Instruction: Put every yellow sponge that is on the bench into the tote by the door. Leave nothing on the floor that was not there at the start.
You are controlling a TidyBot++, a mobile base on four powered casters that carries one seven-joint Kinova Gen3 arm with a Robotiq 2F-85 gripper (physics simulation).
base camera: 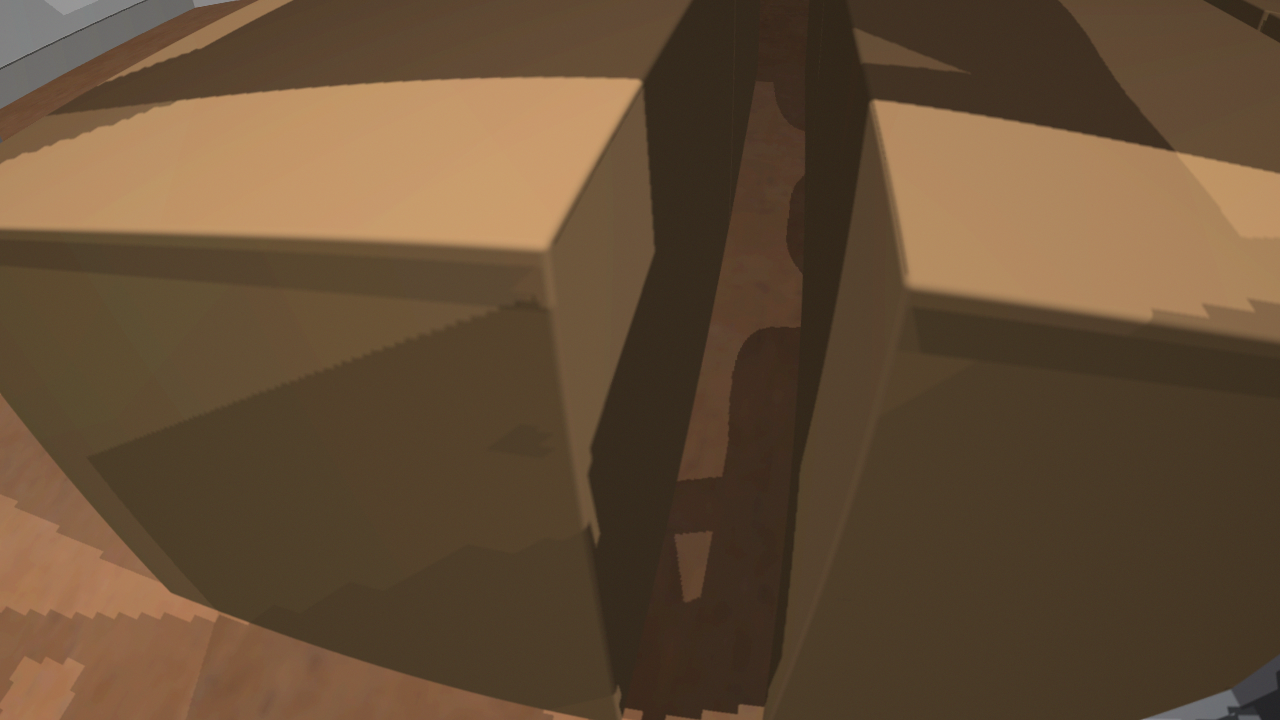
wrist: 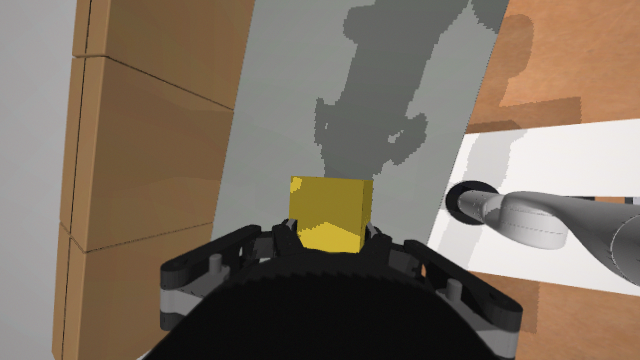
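Observation:
A yellow sponge (wrist: 327,202) is held between the fingers of my gripper (wrist: 330,227), low in the middle of the wrist view. The gripper is shut on it, with one finger against each side. The sponge is above the grey bench top (wrist: 270,100), and the arm's shadow falls on the bench beyond it. The sponge's near end is hidden by the black gripper body. No other yellow sponge shows on the visible part of the bench. The tote does not show in either view. The gripper does not show in the base camera view.
Brown box-like blocks (wrist: 160,150) line the bench's left side in the wrist view. The white mobile base (wrist: 560,150) and grey arm (wrist: 535,220) are at the right, over wooden floor (wrist: 590,60). Two large tan blocks (base camera: 358,170) (base camera: 1056,197) with a narrow gap fill much of the base view.

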